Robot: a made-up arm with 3 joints. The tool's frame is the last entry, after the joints.
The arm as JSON. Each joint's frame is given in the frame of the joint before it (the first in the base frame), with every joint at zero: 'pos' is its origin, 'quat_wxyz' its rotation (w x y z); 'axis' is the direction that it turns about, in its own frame. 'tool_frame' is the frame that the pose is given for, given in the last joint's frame.
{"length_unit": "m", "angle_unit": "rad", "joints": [
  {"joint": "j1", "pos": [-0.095, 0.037, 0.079], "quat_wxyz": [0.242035, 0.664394, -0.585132, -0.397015], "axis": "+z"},
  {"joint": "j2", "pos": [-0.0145, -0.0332, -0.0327], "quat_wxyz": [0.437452, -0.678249, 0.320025, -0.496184], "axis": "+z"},
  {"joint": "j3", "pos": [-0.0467, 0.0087, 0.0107], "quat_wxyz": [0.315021, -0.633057, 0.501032, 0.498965], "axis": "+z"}
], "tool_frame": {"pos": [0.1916, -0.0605, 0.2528], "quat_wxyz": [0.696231, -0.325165, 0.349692, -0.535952]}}
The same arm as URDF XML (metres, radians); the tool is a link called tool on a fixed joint. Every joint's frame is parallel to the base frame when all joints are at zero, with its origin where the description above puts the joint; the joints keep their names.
<robot name="arm">
  <joint name="tool_joint" type="fixed">
    <parent link="link3"/>
    <child link="tool"/>
    <origin xyz="0.192 0.256 0.043" rpy="-0.8475 1.2207 0.4805"/>
  </joint>
  <joint name="j3" type="continuous">
    <parent link="link2"/>
    <child link="link3"/>
    <origin xyz="-0.001 -0.008 0.048"/>
    <axis xyz="0.839285 0.279595 0.466292"/>
  </joint>
  <joint name="j2" type="continuous">
    <parent link="link1"/>
    <child link="link2"/>
    <origin xyz="0.0459 0.016 -0.004"/>
    <axis xyz="-0.060199 -0.996676 0.054899"/>
  </joint>
  <joint name="j1" type="continuous">
    <parent link="base_link"/>
    <child link="link1"/>
    <origin xyz="-0.095 0.037 0.079"/>
    <axis xyz="-0.810794 0.142999 -0.567596"/>
  </joint>
  <link name="base_link"/>
  <link name="link1"/>
  <link name="link2"/>
  <link name="link3"/>
  <link name="tool"/>
</robot>

